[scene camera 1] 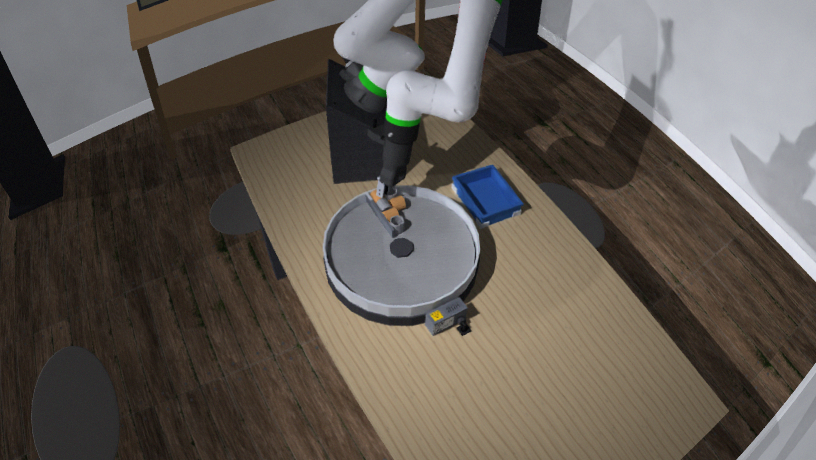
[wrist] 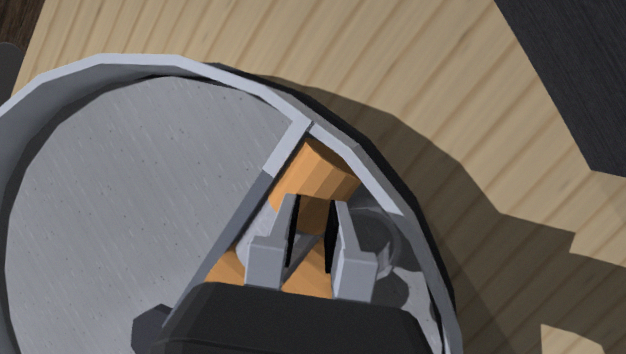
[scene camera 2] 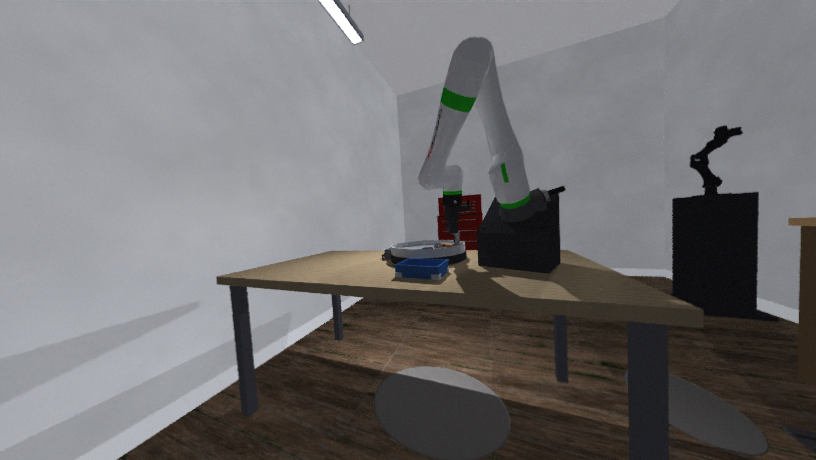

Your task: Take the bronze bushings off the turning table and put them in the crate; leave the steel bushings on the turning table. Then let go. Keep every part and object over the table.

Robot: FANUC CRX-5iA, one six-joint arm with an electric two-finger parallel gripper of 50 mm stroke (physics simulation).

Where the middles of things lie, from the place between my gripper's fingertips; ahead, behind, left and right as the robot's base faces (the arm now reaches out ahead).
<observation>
Right now my hand is 90 mm short of the blue crate [scene camera 1: 485, 193], 310 mm to the right of it and 70 mm above it.
</observation>
